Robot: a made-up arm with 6 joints.
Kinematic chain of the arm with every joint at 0, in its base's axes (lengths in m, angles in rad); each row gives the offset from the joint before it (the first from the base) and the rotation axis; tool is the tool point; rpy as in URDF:
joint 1: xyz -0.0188 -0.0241 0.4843 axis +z
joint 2: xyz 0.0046 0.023 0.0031 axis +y
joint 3: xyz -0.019 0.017 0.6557 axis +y
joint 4: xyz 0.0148 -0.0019 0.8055 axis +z
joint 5: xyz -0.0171 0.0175 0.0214 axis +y
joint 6: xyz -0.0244 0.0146 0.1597 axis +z
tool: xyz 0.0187 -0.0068 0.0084 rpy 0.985 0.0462 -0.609
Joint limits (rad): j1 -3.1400..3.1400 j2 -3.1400..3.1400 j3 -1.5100..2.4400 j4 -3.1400..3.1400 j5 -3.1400..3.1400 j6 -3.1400..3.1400
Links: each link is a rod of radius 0.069 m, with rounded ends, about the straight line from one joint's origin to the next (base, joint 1, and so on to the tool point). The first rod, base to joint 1, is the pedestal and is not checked.
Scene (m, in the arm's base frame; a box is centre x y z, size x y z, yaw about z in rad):
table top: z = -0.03
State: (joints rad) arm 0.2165 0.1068 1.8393 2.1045 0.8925 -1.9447
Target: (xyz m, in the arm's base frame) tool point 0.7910 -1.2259 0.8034
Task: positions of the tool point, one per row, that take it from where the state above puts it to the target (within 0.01 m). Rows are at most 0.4 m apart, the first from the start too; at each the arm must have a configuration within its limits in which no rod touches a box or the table.
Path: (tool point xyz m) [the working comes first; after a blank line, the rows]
Joints at the target: -1.0269 0.8235 0.9232 2.1681 0.6359 -1.9936
Straight joint move there: clear.

1: 1.0597 0.0413 0.8498
2: 1.1408 -0.2618 0.8554
3: 1.1274 -0.5956 0.8492
4: 1.0102 -0.9283 0.8315
5: 0.7910 -1.2259 0.8033

